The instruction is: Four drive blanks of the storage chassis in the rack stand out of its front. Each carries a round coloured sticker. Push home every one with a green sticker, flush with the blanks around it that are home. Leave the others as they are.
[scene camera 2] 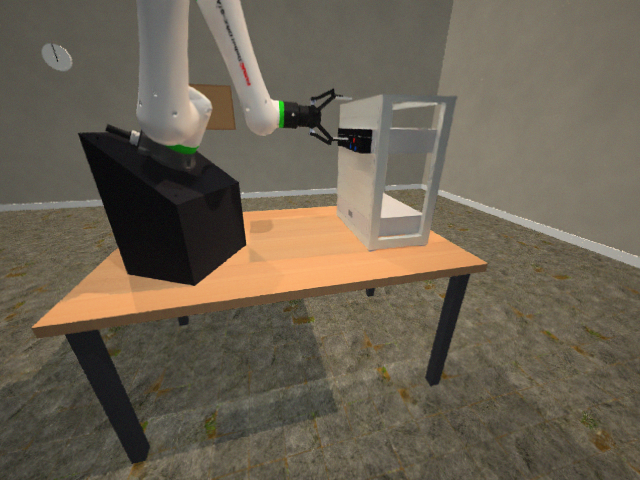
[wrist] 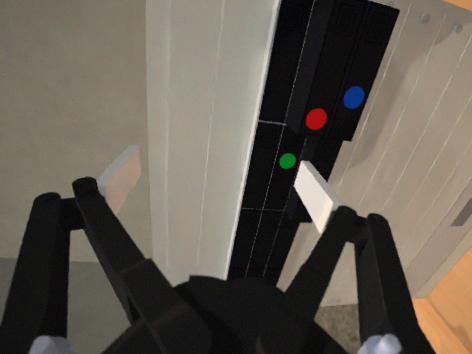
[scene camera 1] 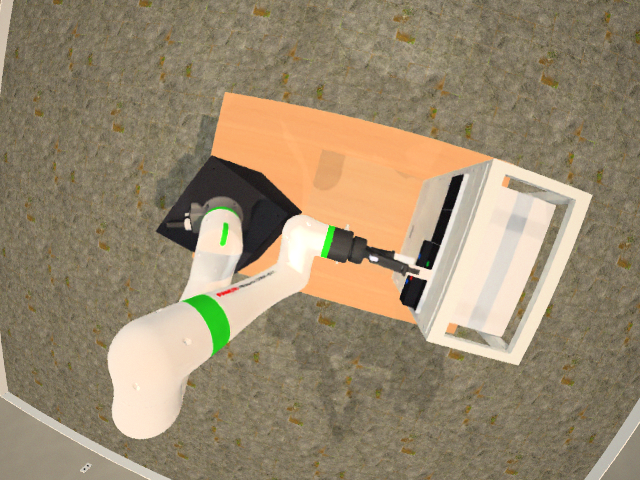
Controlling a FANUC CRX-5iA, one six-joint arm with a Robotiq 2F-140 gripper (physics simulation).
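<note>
In the wrist view a green sticker (wrist: pixel 287 161) (scene camera 1: pixel 427 263) sits on a black blank that looks level with the blanks to its left and below it; a small step cannot be ruled out. Blanks with a red sticker (wrist: pixel 316 119) (scene camera 1: pixel 410 277) (scene camera 2: pixel 354 140) and a blue sticker (wrist: pixel 354 97) stand out together. Another protruding blank, with a second blue sticker (scene camera 1: pixel 419 255), adjoins the green one; the right finger hides that sticker in the wrist view. My gripper (wrist: pixel 221 167) (scene camera 1: pixel 412 264) (scene camera 2: pixel 343 118) is open and empty. Its lower finger is close to the blanks, right of the green sticker; contact is unclear.
The white rack (scene camera 1: pixel 474 253) (scene camera 2: pixel 378 170) stands on the wooden table (scene camera 1: pixel 361 134) (scene camera 2: pixel 289 273). The upper finger is near the height of the rack's top. A pale chassis or panel edge borders the blanks on the left in the wrist view. The arm's black pedestal (scene camera 2: pixel 155 222) stands opposite the rack.
</note>
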